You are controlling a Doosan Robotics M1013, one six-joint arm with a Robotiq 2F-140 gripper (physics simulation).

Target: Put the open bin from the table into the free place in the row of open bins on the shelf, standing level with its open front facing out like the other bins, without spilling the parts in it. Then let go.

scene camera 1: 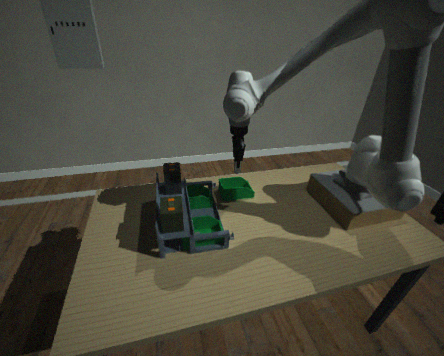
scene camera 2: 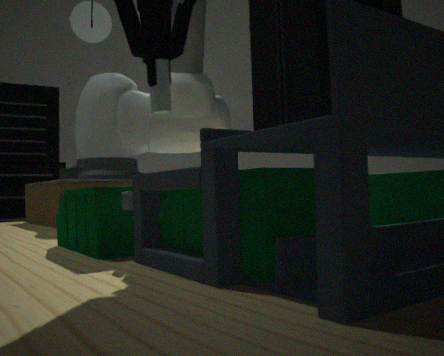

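Pixels of known places: gripper, between the fingertips: (scene camera 1: 237, 172) (scene camera 2: 161, 112); arm's base, origin of its link: (scene camera 1: 357, 187) (scene camera 2: 107, 181).
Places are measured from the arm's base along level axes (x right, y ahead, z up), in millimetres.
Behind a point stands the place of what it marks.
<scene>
The loose green open bin (scene camera 1: 235, 189) {x 199, y 589, z -36 mm} (scene camera 2: 96, 222) {x 301, y 645, z -63 mm} stands upright on the table, just beyond the far right corner of the shelf in scene camera 1. The parts in it cannot be made out. My gripper (scene camera 1: 237, 170) {x 189, y 592, z 69 mm} (scene camera 2: 160, 109) {x 189, y 592, z 69 mm} is shut and empty, its fingertips above the bin and apart from it. The grey shelf (scene camera 1: 186, 215) {x 33, y 871, z 0 mm} (scene camera 2: 341, 225) {x 309, y 957, z -53 mm} holds a green bin at the far end (scene camera 1: 200, 199) {x 171, y 778, z -39 mm} and another at the near end (scene camera 1: 206, 226) (scene camera 2: 277, 200). Between these two lies a free place, with bare grey shelf showing.
A dark box with orange marks (scene camera 1: 171, 215) {x -48, y 936, z 85 mm} and a black box (scene camera 1: 172, 172) {x 190, y 896, z 118 mm} stand on the shelf's back part. The shelf's end frames and posts rise beside the row. The robot's base stands on a wooden block (scene camera 1: 327, 201) {x 5, y 168, z -57 mm} (scene camera 2: 42, 202) {x 174, y 21, z -47 mm} to the right in scene camera 1.
</scene>
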